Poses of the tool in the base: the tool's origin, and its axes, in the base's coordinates. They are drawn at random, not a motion.
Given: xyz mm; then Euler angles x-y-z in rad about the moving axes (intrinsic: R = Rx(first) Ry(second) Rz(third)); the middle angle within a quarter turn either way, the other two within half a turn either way.
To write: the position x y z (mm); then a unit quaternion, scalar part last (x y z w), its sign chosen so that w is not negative. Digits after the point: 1 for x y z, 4 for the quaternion.
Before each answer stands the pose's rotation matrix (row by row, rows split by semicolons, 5 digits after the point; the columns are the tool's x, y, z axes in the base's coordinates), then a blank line. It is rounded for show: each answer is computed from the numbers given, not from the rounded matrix.
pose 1, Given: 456.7 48.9 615.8 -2.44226 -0.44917 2.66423
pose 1, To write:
-0.80011 -0.41387 -0.43422; -0.59986 0.55130 0.57986; -0.00060 0.72442 -0.68936

456.7 48.9 615.8 0.2907 -0.8719 -0.3740 0.1243
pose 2, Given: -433.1 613.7 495.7 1.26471 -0.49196 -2.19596
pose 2, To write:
-0.51583 0.71471 -0.47235; 0.01925 -0.54156 -0.84044; -0.85648 -0.44261 0.26559

-433.1 613.7 495.7 0.4359 0.4209 -0.7621 0.2281
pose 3, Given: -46.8 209.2 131.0 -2.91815 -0.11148 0.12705
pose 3, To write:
0.98578 -0.12592 -0.11125; -0.09911 -0.97040 0.22021; -0.13569 -0.20606 -0.96909

-46.8 209.2 131.0 -0.9906 0.0568 0.0623 0.1076
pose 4, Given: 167.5 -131.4 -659.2 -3.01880 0.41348 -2.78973
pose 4, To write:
-0.85962 0.31560 0.40180; 0.38825 0.91470 0.11216; -0.33213 0.25242 -0.90883

167.5 -131.4 -659.2 0.1834 0.9596 0.0950 0.1912
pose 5, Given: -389.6 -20.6 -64.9 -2.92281 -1.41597 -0.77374
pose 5, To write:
0.11031 0.10776 -0.98804; 0.83555 -0.54839 0.03347; -0.53823 -0.82925 -0.15053

-389.6 -20.6 -64.9 -0.6725 -0.3507 0.5674 0.3207
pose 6, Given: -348.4 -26.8 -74.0 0.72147 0.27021 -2.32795
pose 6, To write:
-0.66193 0.70042 0.26693; -0.66680 -0.38758 -0.63652; -0.34238 -0.59933 0.72359

-348.4 -26.8 -74.0 0.0227 0.3711 -0.8326 0.4105
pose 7, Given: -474.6 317.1 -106.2 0.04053 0.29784 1.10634
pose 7, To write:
0.42822 -0.85470 0.29346; 0.89866 0.43694 -0.03873; -0.09512 0.28030 0.95519

-474.6 317.1 -106.2 0.0950 0.1157 0.5220 0.8397
